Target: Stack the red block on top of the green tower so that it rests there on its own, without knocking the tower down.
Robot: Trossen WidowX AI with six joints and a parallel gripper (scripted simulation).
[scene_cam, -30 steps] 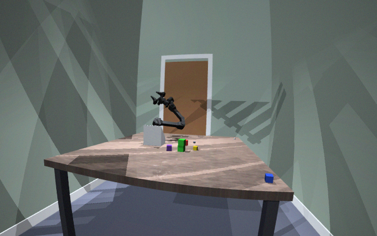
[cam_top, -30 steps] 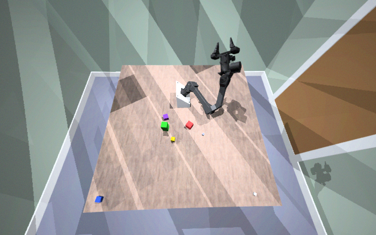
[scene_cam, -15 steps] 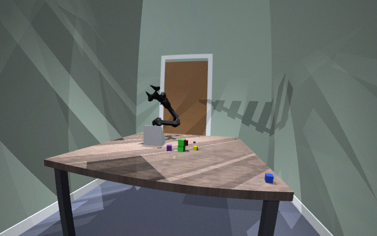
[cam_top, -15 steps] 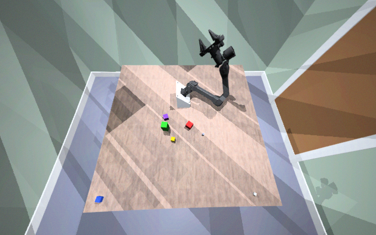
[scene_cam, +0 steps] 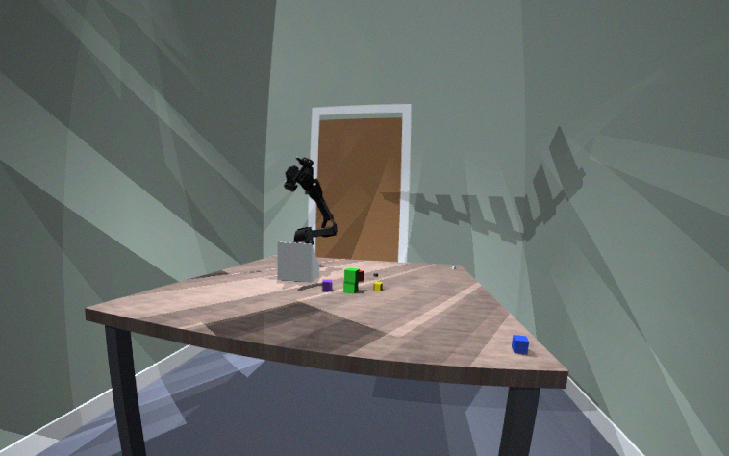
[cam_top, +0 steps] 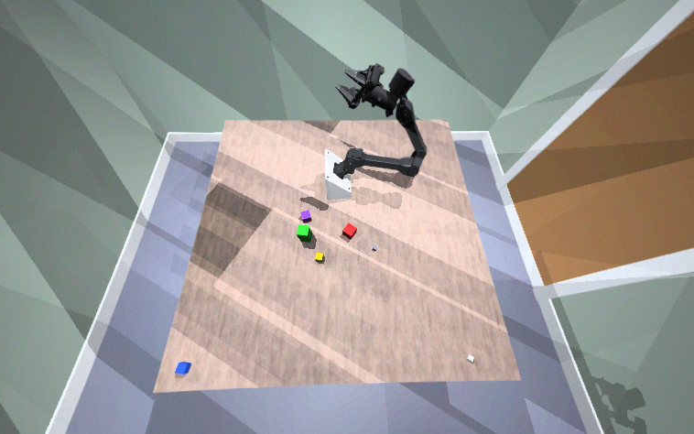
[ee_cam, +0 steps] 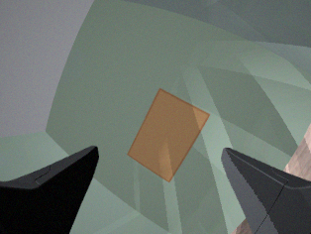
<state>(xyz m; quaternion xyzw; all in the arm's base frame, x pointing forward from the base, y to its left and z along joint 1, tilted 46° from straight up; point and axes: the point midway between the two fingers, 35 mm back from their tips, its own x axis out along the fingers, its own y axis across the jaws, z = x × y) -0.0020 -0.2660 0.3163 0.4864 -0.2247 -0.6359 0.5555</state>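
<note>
The red block lies 510 mm below my gripper tip, 320 mm ahead of it and 80 mm to the left of it. From my gripper tip the other things lie so: purple block 520 mm below, 270 mm ahead, 130 mm to the right; small white piece 770 mm ahead, 570 mm to the left, 530 mm below; yellow block 520 mm below, 450 mm ahead, 40 mm to the right.
</note>
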